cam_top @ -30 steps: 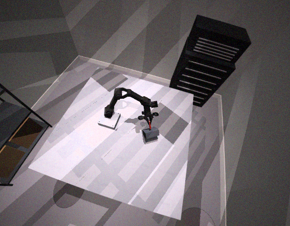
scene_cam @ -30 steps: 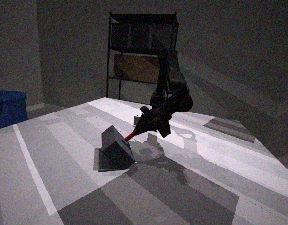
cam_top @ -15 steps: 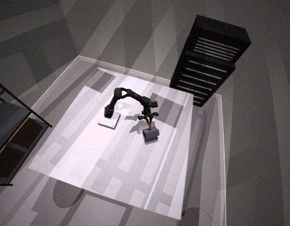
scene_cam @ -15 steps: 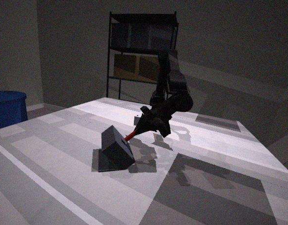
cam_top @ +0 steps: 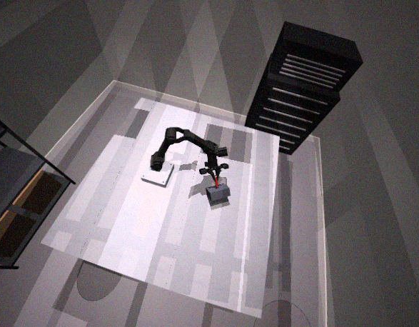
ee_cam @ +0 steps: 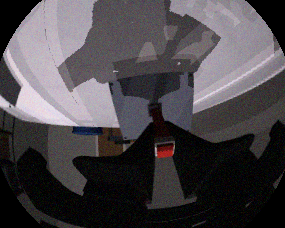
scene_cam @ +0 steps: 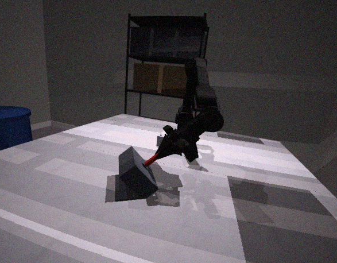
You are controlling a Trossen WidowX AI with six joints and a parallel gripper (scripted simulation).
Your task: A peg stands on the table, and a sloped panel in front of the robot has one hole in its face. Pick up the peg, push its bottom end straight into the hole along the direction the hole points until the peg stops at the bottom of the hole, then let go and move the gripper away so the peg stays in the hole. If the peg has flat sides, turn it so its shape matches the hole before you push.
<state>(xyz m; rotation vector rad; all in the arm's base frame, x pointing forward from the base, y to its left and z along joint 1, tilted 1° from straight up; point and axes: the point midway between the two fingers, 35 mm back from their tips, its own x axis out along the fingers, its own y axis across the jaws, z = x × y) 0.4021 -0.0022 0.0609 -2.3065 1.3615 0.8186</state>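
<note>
Right now the dark sloped panel block is 5 cm to the right of my gripper tip, 5 cm below it and 3 cm ahead of it. From my gripper tip the other things lie so: red peg 1 cm to the left, 1 cm behind, 1 cm above.
</note>
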